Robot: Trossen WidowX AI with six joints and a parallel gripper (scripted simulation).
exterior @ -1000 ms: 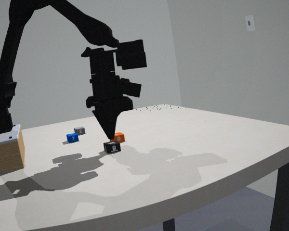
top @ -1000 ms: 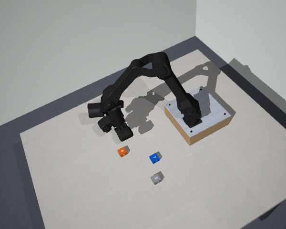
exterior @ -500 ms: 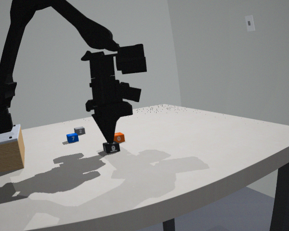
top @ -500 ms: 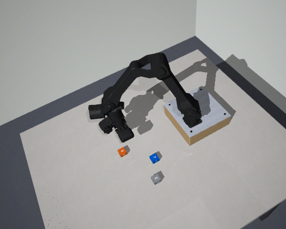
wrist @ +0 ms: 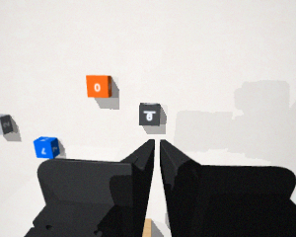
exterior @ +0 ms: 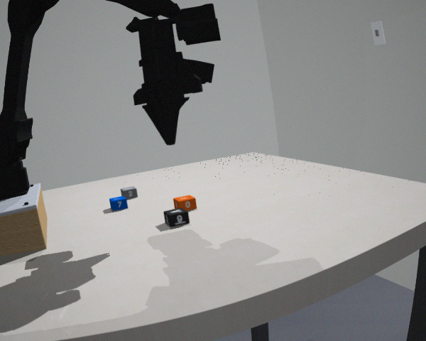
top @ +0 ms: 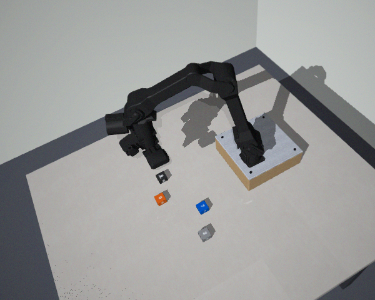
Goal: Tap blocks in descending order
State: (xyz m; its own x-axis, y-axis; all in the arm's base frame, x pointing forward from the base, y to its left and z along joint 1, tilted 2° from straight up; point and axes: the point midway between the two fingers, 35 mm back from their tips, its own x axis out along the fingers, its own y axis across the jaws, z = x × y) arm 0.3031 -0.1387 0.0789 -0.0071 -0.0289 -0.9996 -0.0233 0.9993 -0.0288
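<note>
The blue block marked 7 is 19 cm to the left of my gripper tip, 12 cm below it and 8 cm behind it. Also, from my gripper tip: grey block marked 2: 28 cm to the left, 12 cm below, 4 cm behind; then black block marked 9: 12 cm below, 1 cm to the left, 1 cm behind; then orange block marked 0: 12 cm below, 9 cm to the left, 4 cm ahead.
</note>
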